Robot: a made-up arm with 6 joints.
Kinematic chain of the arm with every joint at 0, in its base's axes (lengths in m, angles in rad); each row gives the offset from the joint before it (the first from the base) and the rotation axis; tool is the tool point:
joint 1: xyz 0 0 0.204 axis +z
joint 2: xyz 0 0.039 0 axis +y
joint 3: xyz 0 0 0.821 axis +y
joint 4: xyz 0 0 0.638 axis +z
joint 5: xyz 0 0 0 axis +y
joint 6: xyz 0 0 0.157 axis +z
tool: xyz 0 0 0
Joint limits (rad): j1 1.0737..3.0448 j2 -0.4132..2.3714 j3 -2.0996..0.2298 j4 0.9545..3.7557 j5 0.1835..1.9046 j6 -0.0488..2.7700
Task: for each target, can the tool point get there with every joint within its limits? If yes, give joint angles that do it. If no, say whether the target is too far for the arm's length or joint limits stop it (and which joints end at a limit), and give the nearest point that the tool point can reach.
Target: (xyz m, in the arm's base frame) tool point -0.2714 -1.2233 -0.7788
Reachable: no: joint limits stop it (at a limit: joint 2, joint 3) | nearest point -0.1668 -0.7520 0.2967 | short by 1.179 m
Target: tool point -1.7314 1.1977 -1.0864
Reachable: no: too far | nearest point -1.1322 0.7832 -0.6399 | short by 0.855 m
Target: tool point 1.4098 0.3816 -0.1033
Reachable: no: joint limits stop it (at a limit: joint 1, joint 2, joint 4) | nearest point 0.8721 -0.0843 0.3975 | short by 0.870 m
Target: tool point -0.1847 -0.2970 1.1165
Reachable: yes | joints 1.2309 0.5303 -1.7736 2.5163 0.4039 0.5761
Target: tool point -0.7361 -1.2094 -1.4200
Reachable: no: too far | nearest point -0.8806 -0.0972 -0.9887 | short by 1.202 m
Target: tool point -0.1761 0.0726 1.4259
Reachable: yes | joints 1.8334 0.7286 -1.3710 1.3932 0.8128 2.1960
